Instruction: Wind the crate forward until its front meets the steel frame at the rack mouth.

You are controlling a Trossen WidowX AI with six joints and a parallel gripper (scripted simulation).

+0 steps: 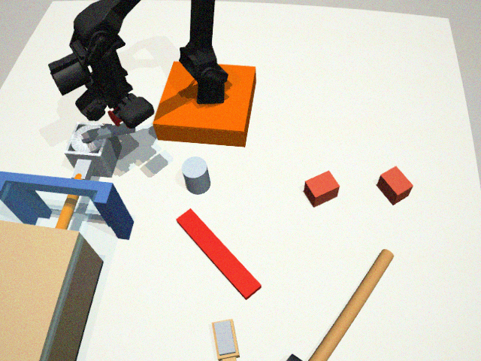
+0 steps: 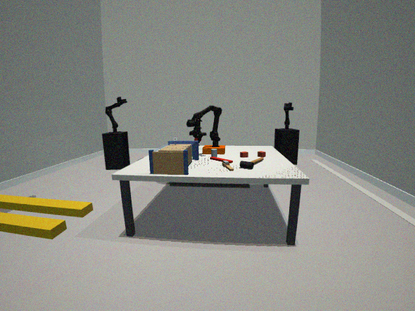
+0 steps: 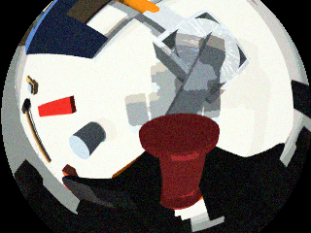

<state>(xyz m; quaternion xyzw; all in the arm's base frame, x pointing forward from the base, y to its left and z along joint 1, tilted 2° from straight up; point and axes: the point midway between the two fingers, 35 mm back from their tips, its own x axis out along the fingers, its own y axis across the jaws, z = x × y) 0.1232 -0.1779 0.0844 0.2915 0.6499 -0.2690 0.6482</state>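
The winch handle lies 10 mm ahead of my gripper tip, 40 mm to the right of it and 10 mm below it. Round my gripper tip: red knob 20 mm above; then flat red bar 270 mm ahead, 190 mm to the left, 110 mm below; then grey winch 100 mm to the right, 80 mm below.
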